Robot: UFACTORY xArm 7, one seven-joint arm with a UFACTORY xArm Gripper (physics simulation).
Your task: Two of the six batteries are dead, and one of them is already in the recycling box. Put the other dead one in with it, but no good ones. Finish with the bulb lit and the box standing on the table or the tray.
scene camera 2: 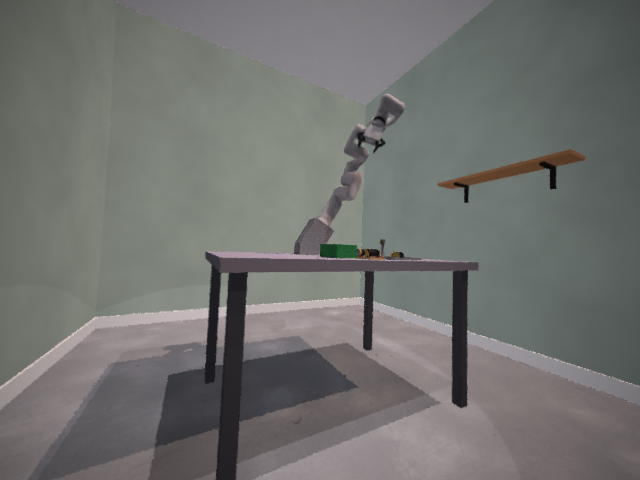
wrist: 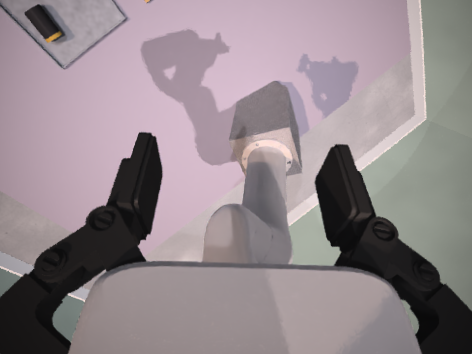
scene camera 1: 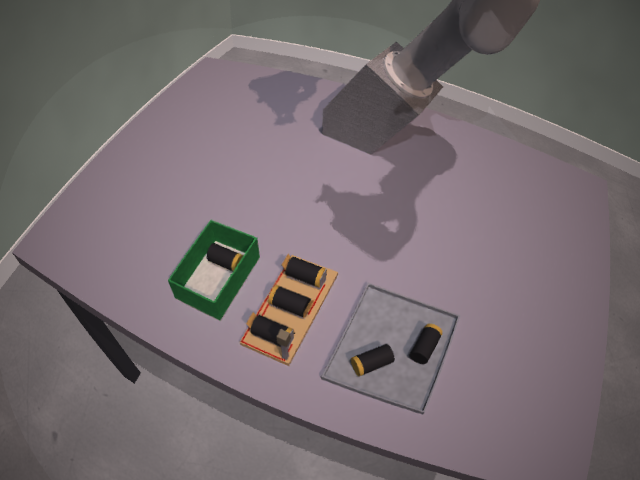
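Pixels of known places: gripper, fingertip midpoint: [scene camera 2: 366, 148] [wrist: 242, 157]; arm's base, link origin: [scene camera 2: 321, 224] [wrist: 266, 157] [scene camera 1: 407, 75].
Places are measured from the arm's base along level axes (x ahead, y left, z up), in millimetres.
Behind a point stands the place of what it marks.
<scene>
The open green box [scene camera 1: 236, 285] @[x 513, y -116, z -180 mm] [scene camera 2: 338, 251] @[x 582, y -207, z -174 mm] stands on the table with one black battery [scene camera 1: 223, 256] @[x 477, y -164, z -168 mm] inside. The orange board [scene camera 1: 302, 328] @[x 529, y 19, z -193 mm] beside it holds three batteries: an upper one [scene camera 1: 305, 270] @[x 443, y -18, z -159 mm], a middle one [scene camera 1: 290, 301] @[x 509, y -12, z -160 mm] and a lower one [scene camera 1: 266, 329] @[x 573, y -22, z -160 mm]. The bulb appears to be the small brown-grey head [scene camera 1: 283, 336] @[x 594, y 22, z -111 mm] [scene camera 2: 382, 241] @[x 596, y 14, z -121 mm] on a post at the board's lower end; it shows no glow. The grey tray [scene camera 1: 361, 320] @[x 469, y 100, z -200 mm] [wrist: 90, 30] @[x 419, y 158, z -200 mm] holds a left battery [scene camera 1: 373, 359] @[x 545, y 151, z -167 mm] and a right battery [scene camera 1: 426, 343] @[x 485, y 220, z -166 mm] [wrist: 44, 22] @[x 477, y 215, z -167 mm]. My gripper [scene camera 2: 368, 147] @[x 360, y 83, z 409 mm] [wrist: 242, 157] @[x 360, y 83, z 409 mm] is open and empty, high above the table.
The arm's block-shaped base [scene camera 1: 361, 105] @[x 66, y -76, z -75 mm] [scene camera 2: 311, 237] @[x 63, y -101, z -93 mm] [wrist: 262, 112] @[x 68, y -63, z -76 mm] stands at the far side of the table [scene camera 1: 155, 180] @[x 353, y -447, z -204 mm] [scene camera 2: 289, 264] @[x 693, y -459, z -222 mm] [wrist: 100, 130] @[x 234, y 302, z -203 mm]. A wooden shelf [scene camera 2: 511, 169] is fixed to the right wall. The arm casts shadows on the table top.
</scene>
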